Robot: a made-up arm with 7 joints. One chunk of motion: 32 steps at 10 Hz.
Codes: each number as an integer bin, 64 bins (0 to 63) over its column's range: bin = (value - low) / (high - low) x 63, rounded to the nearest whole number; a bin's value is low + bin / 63 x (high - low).
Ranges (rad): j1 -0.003..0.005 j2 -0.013..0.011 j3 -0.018..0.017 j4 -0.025..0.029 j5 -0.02..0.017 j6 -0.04..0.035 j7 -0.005..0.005
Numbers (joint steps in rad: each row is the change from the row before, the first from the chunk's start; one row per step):
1: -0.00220 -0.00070 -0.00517 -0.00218 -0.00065 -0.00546 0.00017
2: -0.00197 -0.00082 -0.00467 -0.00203 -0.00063 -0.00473 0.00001
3: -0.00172 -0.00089 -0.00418 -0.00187 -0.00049 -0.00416 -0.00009
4: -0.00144 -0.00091 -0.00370 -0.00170 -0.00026 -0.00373 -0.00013
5: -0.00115 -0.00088 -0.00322 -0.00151 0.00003 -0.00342 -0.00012
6: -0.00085 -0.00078 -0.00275 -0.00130 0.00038 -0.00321 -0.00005
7: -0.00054 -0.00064 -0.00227 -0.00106 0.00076 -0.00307 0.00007
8: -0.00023 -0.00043 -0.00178 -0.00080 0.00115 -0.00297 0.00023
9: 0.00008 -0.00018 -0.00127 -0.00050 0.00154 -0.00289 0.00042
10: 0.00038 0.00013 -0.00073 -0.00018 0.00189 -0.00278 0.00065
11: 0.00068 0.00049 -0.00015 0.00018 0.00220 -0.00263 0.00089
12: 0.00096 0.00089 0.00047 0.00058 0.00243 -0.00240 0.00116
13: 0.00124 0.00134 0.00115 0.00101 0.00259 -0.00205 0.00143
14: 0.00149 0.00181 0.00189 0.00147 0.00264 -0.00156 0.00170
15: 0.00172 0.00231 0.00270 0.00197 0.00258 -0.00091 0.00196
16: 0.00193 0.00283 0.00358 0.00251 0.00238 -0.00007 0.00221
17: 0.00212 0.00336 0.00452 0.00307 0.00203 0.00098 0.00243
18: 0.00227 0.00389 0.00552 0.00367 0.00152 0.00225 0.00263
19: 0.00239 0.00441 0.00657 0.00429 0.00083 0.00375 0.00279
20: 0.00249 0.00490 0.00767 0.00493 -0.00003 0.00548 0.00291
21: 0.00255 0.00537 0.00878 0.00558 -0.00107 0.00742 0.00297
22: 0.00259 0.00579 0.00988 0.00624 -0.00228 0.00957 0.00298
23: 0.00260 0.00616 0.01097 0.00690 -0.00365 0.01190 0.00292
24: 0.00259 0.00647 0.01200 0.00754 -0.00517 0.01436 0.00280
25: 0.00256 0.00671 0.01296 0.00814 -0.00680 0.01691 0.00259
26: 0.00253 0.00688 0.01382 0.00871 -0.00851 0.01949 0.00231
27: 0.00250 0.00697 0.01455 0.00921 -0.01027 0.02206 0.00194
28: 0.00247 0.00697 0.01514 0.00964 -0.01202 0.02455 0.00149
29: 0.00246 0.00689 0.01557 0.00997 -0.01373 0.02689 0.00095
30: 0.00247 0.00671 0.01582 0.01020 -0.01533 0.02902 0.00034
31: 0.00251 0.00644 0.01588 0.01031 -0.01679 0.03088 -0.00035
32: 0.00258 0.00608 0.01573 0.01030 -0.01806 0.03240 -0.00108
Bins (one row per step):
1: 6 32 23 27 33 29 33
2: 8 32 24 27 33 30 32
3: 10 32 25 27 33 30 31
4: 12 32 26 27 34 30 31
5: 15 32 27 27 34 31 31
6: 17 32 27 28 35 31 31
7: 19 32 28 28 35 31 32
8: 22 33 29 28 36 31 33
9: 24 34 30 29 37 31 34
10: 27 34 31 29 37 31 36
11: 29 35 32 29 38 31 37
12: 31 36 33 30 38 32 39
13: 33 38 34 30 38 32 41
14: 35 39 36 31 39 32 42
15: 37 40 37 31 38 33 44
16: 39 42 39 32 38 34 45
17: 40 43 41 33 38 34 47
18: 42 44 42 33 37 35 48
19: 42 46 44 34 35 37 49
20: 43 47 46 35 34 38 50
21: 44 48 48 36 32 40 50
22: 44 49 50 36 30 42 50
23: 44 50 52 37 28 44 50
24: 44 51 54 38 25 46 49
25: 44 52 56 39 22 48 48
26: 44 52 57 39 20 50 46
27: 43 52 59 40 17 52 44
28: 43 52 60 40 14 54 41
29: 43 52 60 41 11 56 37
30: 43 52 61 41 8 58 34
31: 43 51 61 41 5 60 29
32: 44 50 61 41 3 61 25

